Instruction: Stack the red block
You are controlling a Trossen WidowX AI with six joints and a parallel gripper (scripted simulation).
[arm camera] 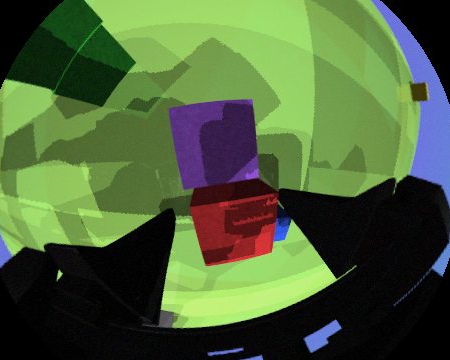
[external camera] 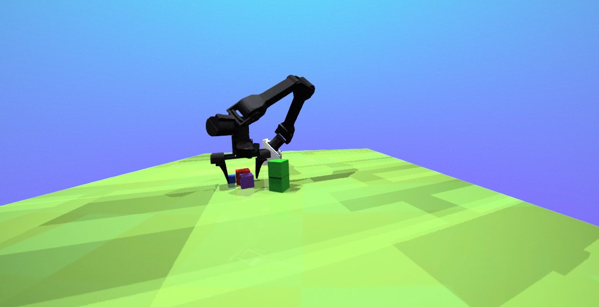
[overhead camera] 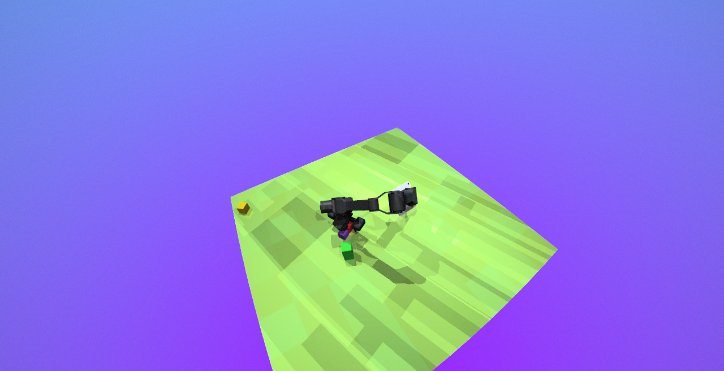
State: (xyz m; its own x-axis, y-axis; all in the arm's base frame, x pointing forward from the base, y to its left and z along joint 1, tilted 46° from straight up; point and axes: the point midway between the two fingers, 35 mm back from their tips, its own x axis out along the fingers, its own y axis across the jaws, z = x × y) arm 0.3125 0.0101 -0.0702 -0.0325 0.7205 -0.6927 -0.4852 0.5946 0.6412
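The blue block is 4 cm to the right of my gripper tip and 1 cm above it. From my gripper tip the other things lie so: purple block 4 cm ahead, 3 cm to the left, 1 cm above; then red block 2 cm above; then yellow block 47 cm ahead, 43 cm to the right, 2 cm above.
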